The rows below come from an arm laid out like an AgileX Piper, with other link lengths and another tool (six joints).
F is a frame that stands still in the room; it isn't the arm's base.
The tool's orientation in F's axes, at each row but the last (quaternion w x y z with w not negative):
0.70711 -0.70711 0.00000 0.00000
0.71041 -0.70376 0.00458 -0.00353
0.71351 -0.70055 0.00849 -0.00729
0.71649 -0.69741 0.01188 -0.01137
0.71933 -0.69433 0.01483 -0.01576
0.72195 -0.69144 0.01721 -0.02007
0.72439 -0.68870 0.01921 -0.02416
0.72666 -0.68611 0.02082 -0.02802
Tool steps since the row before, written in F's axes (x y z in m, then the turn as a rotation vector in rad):
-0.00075 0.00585 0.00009 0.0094 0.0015 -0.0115
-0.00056 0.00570 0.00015 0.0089 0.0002 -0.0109
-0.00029 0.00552 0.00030 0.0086 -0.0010 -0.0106
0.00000 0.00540 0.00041 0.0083 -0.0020 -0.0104
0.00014 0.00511 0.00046 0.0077 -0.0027 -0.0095
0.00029 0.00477 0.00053 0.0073 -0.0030 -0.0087
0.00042 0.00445 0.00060 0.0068 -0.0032 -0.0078
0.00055 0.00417 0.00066 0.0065 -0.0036 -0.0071
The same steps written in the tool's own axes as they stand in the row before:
-0.00075 -0.00009 0.00585 0.0094 0.0115 0.0015
-0.00063 -0.00010 0.00569 0.0089 0.0109 0.0002
-0.00041 -0.00020 0.00552 0.0086 0.0106 -0.0010
-0.00018 -0.00026 0.00541 0.0084 0.0103 -0.0020
-0.00008 -0.00028 0.00512 0.0078 0.0094 -0.0027
0.00004 -0.00032 0.00480 0.0074 0.0086 -0.0030
0.00015 -0.00037 0.00449 0.0069 0.0077 -0.0032
0.00027 -0.00041 0.00423 0.0067 0.0070 -0.0035

